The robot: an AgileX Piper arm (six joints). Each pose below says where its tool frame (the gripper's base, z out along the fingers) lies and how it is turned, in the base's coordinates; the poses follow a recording.
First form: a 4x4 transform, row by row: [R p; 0 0 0 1], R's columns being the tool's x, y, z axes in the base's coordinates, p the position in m. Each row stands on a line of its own.
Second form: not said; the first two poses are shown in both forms.
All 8 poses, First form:
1:
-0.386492 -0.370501 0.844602 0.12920
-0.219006 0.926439 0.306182 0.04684
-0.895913 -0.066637 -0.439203 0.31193
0 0 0 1
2:
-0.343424 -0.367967 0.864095 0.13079
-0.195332 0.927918 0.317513 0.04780
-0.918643 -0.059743 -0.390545 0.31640
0 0 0 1
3:
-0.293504 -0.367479 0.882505 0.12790
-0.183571 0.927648 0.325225 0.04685
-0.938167 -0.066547 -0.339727 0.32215
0 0 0 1
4:
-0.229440 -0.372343 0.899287 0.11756
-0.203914 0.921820 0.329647 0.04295
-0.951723 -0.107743 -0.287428 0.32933
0 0 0 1
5:
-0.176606 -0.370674 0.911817 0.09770
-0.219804 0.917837 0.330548 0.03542
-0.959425 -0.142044 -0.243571 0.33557
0 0 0 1
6:
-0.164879 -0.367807 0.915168 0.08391
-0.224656 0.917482 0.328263 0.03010
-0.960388 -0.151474 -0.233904 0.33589
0 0 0 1
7:
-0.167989 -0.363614 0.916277 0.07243
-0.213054 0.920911 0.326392 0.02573
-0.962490 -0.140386 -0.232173 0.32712
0 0 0 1
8:
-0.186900 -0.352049 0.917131 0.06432
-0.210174 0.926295 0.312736 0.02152
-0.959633 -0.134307 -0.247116 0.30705
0 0 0 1
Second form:
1: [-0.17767 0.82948 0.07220 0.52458 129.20 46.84 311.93]
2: [-0.17263 0.81576 0.07900 0.54634 130.79 47.80 316.40]
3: [-0.17217 0.80014 0.08082 0.56886 127.90 46.85 322.15]
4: [-0.18450 0.78081 0.07105 0.59265 117.56 42.95 329.33]
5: [-0.19309 0.76453 0.06164 0.61189 97.70 35.42 335.57]
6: [-0.19464 0.76096 0.05808 0.61618 83.91 30.10 335.89]
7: [-0.18926 0.76175 0.06105 0.61659 72.43 25.73 327.12]
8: [-0.18298 0.76817 0.05807 0.61079 64.32 21.52 307.05]
